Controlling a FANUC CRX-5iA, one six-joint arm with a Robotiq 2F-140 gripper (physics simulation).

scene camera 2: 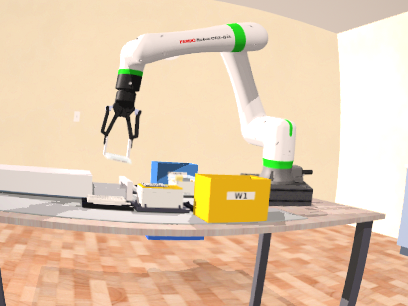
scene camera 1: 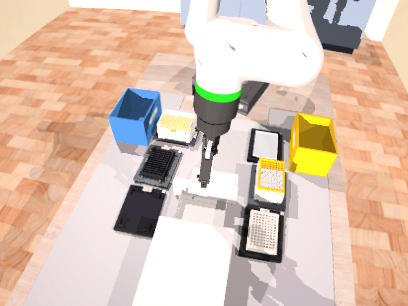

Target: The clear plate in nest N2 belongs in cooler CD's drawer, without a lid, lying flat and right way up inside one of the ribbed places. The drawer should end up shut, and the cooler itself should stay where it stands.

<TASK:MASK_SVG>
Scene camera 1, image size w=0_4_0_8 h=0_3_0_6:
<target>gripper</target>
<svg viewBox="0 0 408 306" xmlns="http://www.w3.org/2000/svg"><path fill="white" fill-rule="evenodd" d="M197 116L197 127L204 133L202 136L200 174L197 174L196 177L199 178L197 195L208 196L211 170L213 170L215 155L218 154L217 146L219 145L220 136L229 131L232 120L226 123L210 123Z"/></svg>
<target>yellow-topped tip box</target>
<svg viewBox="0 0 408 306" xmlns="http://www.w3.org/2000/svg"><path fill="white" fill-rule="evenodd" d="M260 158L256 170L254 200L258 199L258 201L281 204L284 197L285 162Z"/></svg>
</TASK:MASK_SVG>
